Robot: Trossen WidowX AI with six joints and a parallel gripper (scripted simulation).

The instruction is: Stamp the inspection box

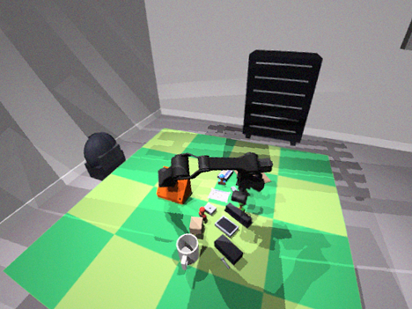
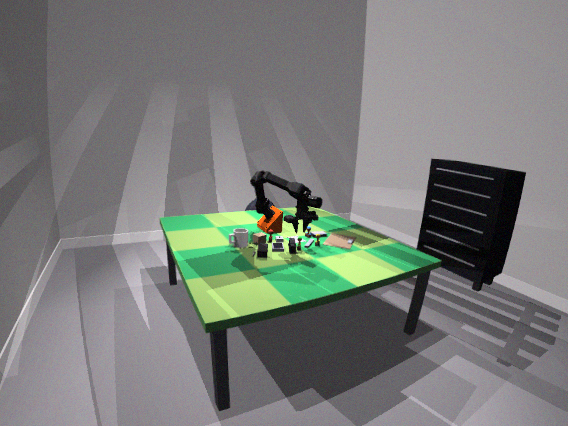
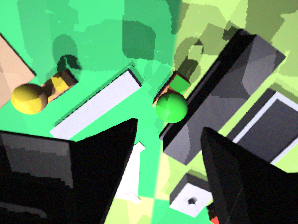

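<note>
Now: the green-knobbed pass stamp 7 cm below my gripper tip. From my gripper tip the other things lie so: dark-rimmed ink pad: 2 cm behind, 12 cm to the right, 8 cm below; grey bar: 4 cm behind, 8 cm to the left, 8 cm below; yellow-knobbed stamp: 2 cm behind, 12 cm to the left, 7 cm below.
</note>
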